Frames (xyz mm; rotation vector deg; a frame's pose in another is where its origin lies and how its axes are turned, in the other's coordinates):
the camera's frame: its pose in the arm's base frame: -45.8 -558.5 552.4 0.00 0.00 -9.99
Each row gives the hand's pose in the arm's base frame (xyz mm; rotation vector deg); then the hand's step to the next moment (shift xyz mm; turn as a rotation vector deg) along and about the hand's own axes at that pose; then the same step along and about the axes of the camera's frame.
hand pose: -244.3 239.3 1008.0 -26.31 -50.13 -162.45
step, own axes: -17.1 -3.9 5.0 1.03 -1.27 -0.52
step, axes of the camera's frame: 15.1 9.5 -3.7 -1.48 0.45 -0.74
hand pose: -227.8 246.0 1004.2 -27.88 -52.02 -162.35
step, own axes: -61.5 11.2 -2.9 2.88 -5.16 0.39
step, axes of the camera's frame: 60.2 1.0 -17.1 -4.41 3.64 -1.52
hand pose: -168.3 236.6 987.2 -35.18 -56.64 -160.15
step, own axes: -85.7 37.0 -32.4 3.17 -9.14 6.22
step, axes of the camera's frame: 83.8 -37.5 -36.6 -4.85 10.42 0.41
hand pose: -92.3 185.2 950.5 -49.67 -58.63 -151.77
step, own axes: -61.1 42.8 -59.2 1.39 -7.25 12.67
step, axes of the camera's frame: 50.1 -66.3 -46.5 -0.33 14.02 4.28
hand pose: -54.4 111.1 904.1 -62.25 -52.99 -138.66
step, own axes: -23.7 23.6 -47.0 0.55 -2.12 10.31
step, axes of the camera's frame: 10.9 -47.2 -31.3 2.55 9.11 4.65
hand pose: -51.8 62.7 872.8 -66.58 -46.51 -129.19
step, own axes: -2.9 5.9 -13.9 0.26 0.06 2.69
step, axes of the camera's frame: -0.1 -13.6 -7.2 1.07 1.99 1.49
